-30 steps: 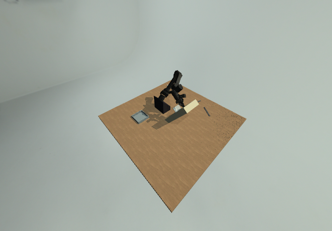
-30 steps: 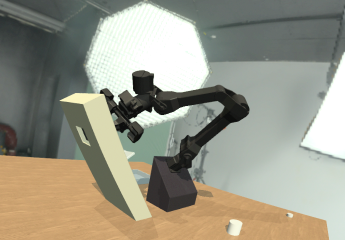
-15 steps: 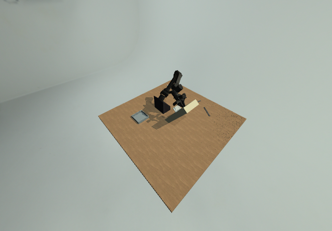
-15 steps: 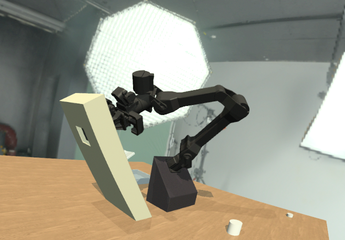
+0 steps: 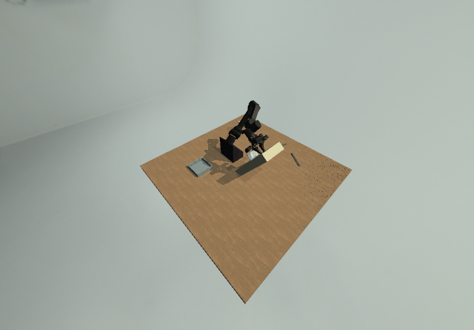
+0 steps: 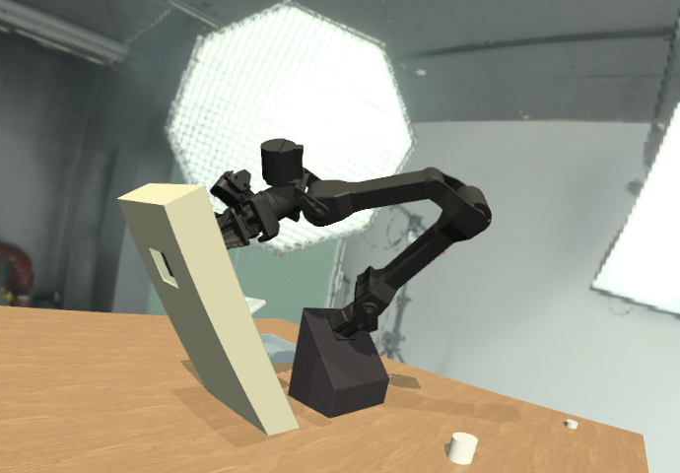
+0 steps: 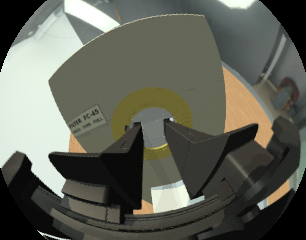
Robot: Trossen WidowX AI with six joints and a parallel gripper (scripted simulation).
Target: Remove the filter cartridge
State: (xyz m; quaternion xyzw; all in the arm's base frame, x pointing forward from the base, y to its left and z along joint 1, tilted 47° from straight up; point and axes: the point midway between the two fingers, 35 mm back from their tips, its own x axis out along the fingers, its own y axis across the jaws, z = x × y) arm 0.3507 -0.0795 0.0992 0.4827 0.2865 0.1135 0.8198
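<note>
Right now the grey-blue tray is 42 cm behind my gripper tip, 30 cm to the right of it and 26 cm below it. The rest, counted from my gripper tip: spare white cylinder 37 cm behind, 31 cm to the left, 25 cm below; then round grey filter cartridge 1 cm below, 1 cm ahead.
</note>
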